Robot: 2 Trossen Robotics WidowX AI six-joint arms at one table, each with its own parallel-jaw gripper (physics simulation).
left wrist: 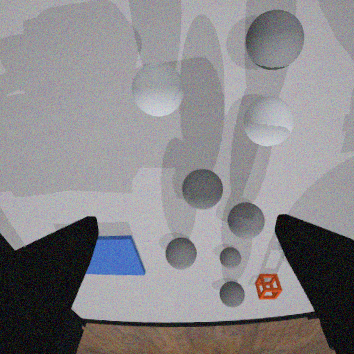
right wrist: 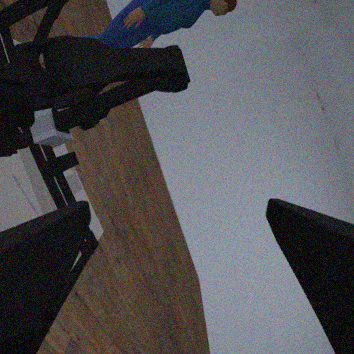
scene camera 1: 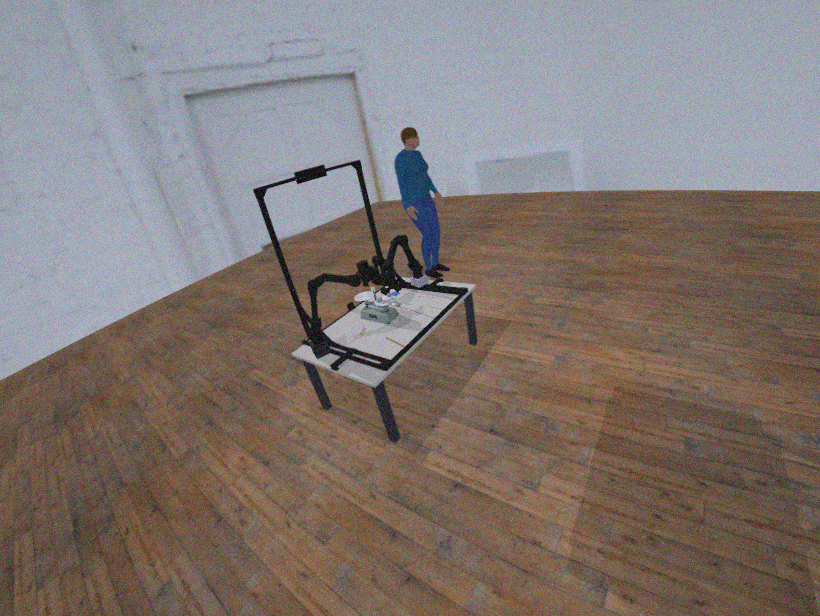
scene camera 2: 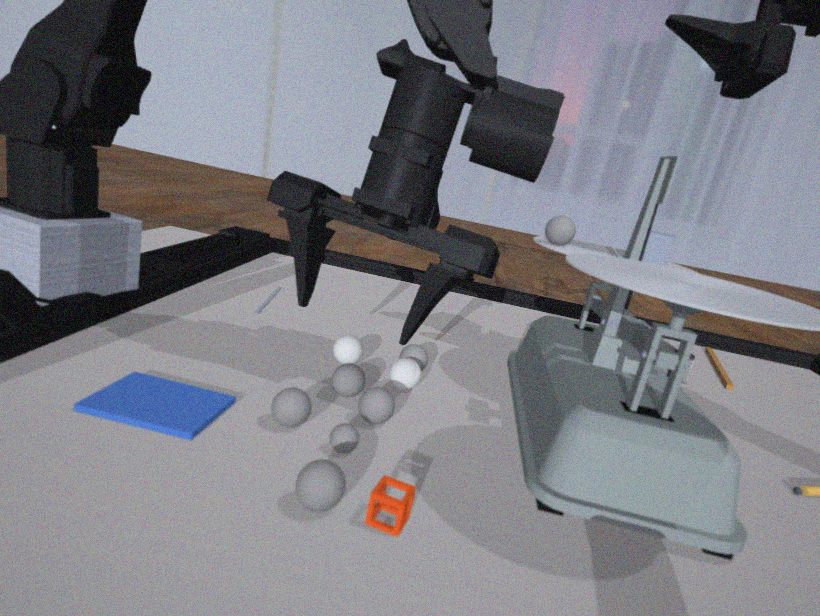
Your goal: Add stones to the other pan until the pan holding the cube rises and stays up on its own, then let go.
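Where they show: left gripper, between the fingertips: (left wrist: 188, 224) (scene camera 1: 393, 295) (scene camera 2: 351, 325); right gripper, between the fingertips: (right wrist: 179, 208) (scene camera 1: 384, 265); left arm's base, origin of its link: (right wrist: 59, 121) (scene camera 1: 418, 276) (scene camera 2: 52, 210); right arm's base, origin of its link: (scene camera 1: 318, 341).
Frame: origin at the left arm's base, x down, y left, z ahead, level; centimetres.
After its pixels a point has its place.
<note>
Several round stones, grey (scene camera 2: 320, 484) @(z 35.9, x 6.6, y -12.7 cm) (left wrist: 202, 188) @(z 29.8, x 6.3, y 3.0 cm) and white (scene camera 2: 347, 350) @(z 27.2, x 7.0, y 7.1 cm) (left wrist: 158, 90) @(z 26.9, x 6.0, y 8.5 cm), lie loose on the table. The balance (scene camera 2: 636, 457) @(z 51.6, x 3.8, y -2.0 cm) (scene camera 1: 379, 313) @(z 52.6, x 2.4, y 17.5 cm) has a grey-green base. Its near pan (scene camera 2: 702, 289) @(z 52.4, x -6.8, y 0.6 cm) shows no stone; one grey stone (scene camera 2: 560, 230) @(z 42.1, x -7.1, y 16.1 cm) sits at the left rim of the far pan (scene camera 2: 599, 251) @(z 45.7, x -5.6, y 20.3 cm). A pale block-like shape (scene camera 2: 659, 246) @(z 50.4, x -7.6, y 16.0 cm) shows behind the near pan; whether it is the cube I cannot tell. My left gripper (scene camera 2: 353, 323) @(z 29.0, x 3.0, y 3.1 cm) (left wrist: 188, 224) @(z 29.0, x 3.0, y 3.1 cm) is open and empty above the stones. My right gripper (right wrist: 179, 208) @(z 44.9, x -31.2, y 25.7 cm) is open and empty, raised at upper right in scene camera 2, partly cut off.
An orange open-frame cube (scene camera 2: 391, 505) @(z 39.7, x 7.0, y -11.4 cm) (left wrist: 268, 286) @(z 38.8, x 7.0, y -9.4 cm) lies beside the nearest grey stone. A flat blue square (scene camera 2: 155, 403) @(z 21.1, x 8.3, y -9.1 cm) (left wrist: 116, 256) @(z 22.7, x 8.3, y -7.8 cm) lies left of the stones. An orange stick (scene camera 2: 718, 368) @(z 63.3, x 8.2, y 44.2 cm) and a yellow pencil-like stick (scene camera 2: 807, 491) @(z 65.5, x 8.3, y 13.0 cm) lie right of the balance. A person (scene camera 1: 416, 192) stands behind the table.
</note>
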